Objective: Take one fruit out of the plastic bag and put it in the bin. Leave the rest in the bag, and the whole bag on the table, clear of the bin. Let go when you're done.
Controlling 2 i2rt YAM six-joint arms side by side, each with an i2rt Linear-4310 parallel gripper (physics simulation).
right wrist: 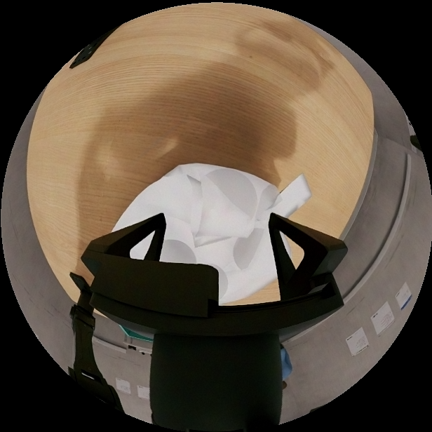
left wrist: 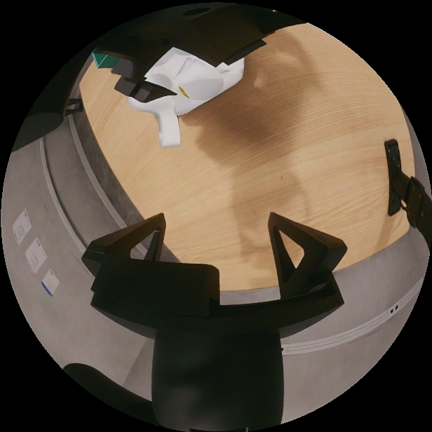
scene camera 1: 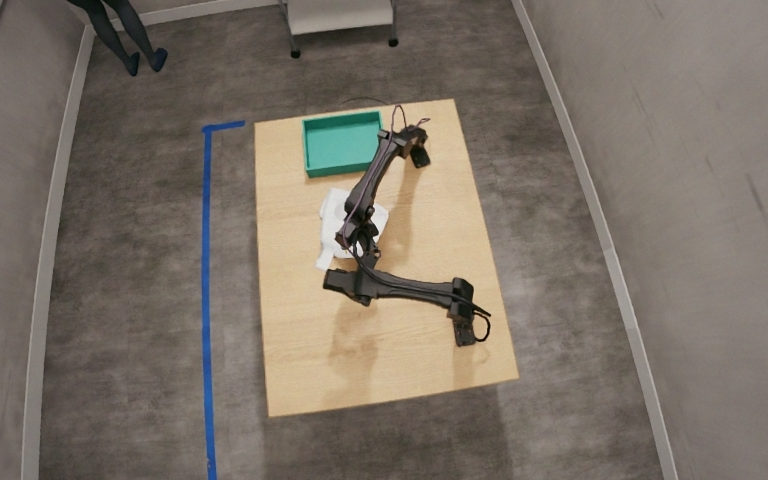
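The white plastic bag lies on the table, partly hidden by the right arm in the scene view. Round grey shapes show through it, and a small yellow patch of fruit shows in the left wrist view. The right gripper is open above the bag, whose film shows below and between its fingers; no fruit is seen held. The left gripper is open and empty over the table, below the bag in the scene view. The teal bin stands above the bag in the scene view; no fruit shows inside.
The wooden table bears both arms. In the scene view the two wrists are close together beside the bag, and the right forearm passes over the bin's right edge. A white cart stands beyond the table.
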